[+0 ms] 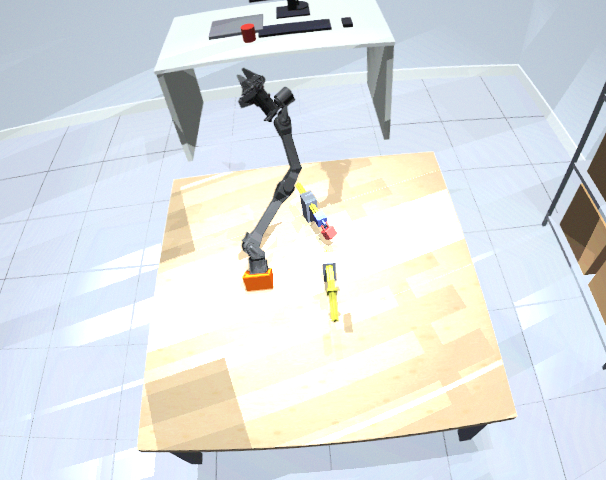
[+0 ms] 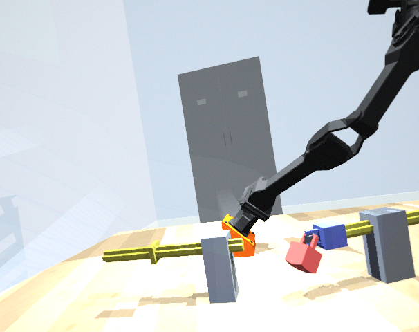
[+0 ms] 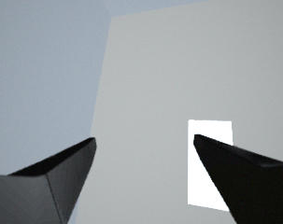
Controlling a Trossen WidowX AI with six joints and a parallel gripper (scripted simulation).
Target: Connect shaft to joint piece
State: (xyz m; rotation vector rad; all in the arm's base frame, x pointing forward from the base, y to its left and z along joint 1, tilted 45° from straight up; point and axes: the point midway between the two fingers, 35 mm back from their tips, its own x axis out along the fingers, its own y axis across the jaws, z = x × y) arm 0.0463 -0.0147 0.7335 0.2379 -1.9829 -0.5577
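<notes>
Right now my gripper tip is 560 mm above the red joint piece, 350 mm to the left of it and 280 mm short of it.
</notes>
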